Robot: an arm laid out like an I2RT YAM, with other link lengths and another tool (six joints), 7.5 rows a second.
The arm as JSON. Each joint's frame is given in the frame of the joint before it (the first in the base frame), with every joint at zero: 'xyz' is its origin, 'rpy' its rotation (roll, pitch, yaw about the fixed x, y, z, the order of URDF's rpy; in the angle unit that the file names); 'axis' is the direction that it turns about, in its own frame. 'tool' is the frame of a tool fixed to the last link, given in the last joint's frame.
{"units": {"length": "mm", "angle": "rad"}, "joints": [
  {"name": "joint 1", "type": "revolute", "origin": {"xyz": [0.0, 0.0, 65.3], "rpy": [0.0, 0.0, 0.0]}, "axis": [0.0, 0.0, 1.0]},
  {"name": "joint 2", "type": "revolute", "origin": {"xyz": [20.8, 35.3, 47.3], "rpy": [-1.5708, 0.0, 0.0]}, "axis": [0.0, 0.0, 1.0]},
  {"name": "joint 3", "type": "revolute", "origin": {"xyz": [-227.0, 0.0, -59.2], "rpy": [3.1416, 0.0, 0.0]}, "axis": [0.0, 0.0, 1.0]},
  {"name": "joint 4", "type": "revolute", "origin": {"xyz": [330.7, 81.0, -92.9], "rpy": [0.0, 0.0, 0.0]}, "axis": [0.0, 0.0, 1.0]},
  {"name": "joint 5", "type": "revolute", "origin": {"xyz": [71.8, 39.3, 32.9], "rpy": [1.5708, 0.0, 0.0]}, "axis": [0.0, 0.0, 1.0]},
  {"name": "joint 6", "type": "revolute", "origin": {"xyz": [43.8, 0.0, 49.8], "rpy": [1.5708, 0.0, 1.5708]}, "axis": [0.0, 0.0, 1.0]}
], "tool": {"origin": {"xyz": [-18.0, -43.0, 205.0], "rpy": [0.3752, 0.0, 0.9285]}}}
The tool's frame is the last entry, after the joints.
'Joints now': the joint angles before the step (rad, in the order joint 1, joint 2, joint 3, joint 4, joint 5, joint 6). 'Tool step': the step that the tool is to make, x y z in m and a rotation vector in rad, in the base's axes. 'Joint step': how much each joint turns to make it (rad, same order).
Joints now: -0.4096 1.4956 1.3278 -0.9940 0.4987 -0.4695
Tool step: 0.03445 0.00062 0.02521 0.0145 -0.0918 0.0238
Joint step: 0.0031 0.0444 0.0941 0.0274 -0.0538 0.0032
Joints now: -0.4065 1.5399 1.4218 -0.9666 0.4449 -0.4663
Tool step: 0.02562 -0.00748 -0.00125 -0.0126 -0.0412 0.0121
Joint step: 0.0015 0.0584 0.0340 0.0705 -0.0092 -0.0077
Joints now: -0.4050 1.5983 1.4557 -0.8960 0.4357 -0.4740
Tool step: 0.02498 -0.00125 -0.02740 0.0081 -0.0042 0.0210
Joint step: 0.0092 0.0903 0.0154 0.0782 -0.0138 -0.0061
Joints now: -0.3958 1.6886 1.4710 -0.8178 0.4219 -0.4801
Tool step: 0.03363 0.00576 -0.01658 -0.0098 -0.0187 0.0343
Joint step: 0.0306 0.0997 0.0505 0.0722 -0.0001 -0.0047
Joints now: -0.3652 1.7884 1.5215 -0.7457 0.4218 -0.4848
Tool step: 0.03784 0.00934 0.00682 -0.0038 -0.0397 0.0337
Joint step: 0.0323 0.0983 0.1165 0.0185 -0.0092 0.0047
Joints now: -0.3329 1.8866 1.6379 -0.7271 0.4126 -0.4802
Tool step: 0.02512 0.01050 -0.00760 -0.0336 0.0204 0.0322
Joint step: 0.0413 0.1026 0.1014 -0.0015 0.0368 -0.0152
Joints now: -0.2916 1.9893 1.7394 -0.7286 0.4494 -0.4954
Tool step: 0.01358 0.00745 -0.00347 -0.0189 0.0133 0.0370
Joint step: 0.0185 0.0478 0.0493 0.0044 0.0077 -0.0307
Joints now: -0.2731 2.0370 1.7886 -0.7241 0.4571 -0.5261
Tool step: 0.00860 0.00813 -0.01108 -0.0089 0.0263 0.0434
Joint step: 0.0123 0.0399 0.0275 0.0062 -0.0046 -0.0384
